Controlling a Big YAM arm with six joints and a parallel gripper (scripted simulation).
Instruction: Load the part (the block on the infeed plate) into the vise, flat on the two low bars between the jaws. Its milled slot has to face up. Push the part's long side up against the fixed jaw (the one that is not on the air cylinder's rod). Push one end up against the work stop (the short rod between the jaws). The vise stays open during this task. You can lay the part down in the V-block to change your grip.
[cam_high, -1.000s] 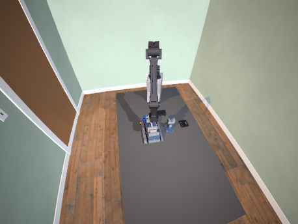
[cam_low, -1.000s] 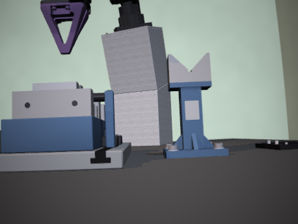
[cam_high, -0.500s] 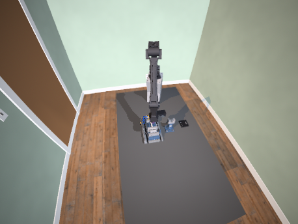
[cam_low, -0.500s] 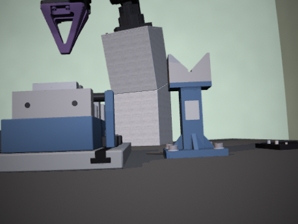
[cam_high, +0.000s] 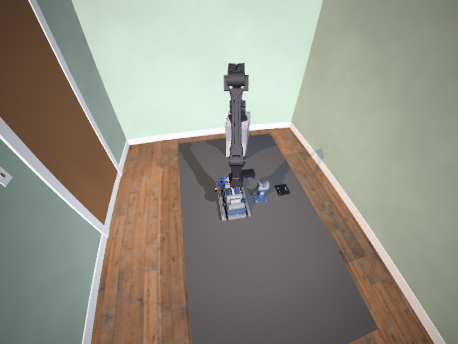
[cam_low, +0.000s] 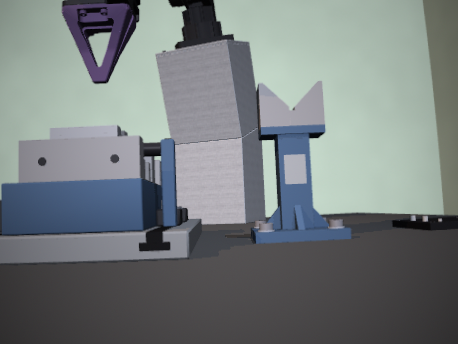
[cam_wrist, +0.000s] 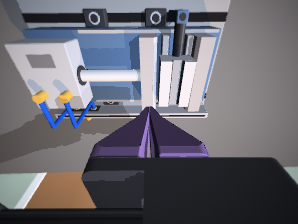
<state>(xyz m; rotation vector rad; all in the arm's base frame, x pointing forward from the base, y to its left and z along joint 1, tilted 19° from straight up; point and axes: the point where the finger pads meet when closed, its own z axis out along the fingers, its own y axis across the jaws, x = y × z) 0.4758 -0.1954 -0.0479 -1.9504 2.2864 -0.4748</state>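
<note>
Now: the part 7 cm below my hand, 3 cm ahead of it and 1 cm to the right of it. Also, from my hand: dark work stop rod (8 cm below, 4 cm to the left, 4 cm ahead); moving jaw (10 cm below); air cylinder rod (10 cm below, 5 cm behind, 1 cm to the left).
</note>
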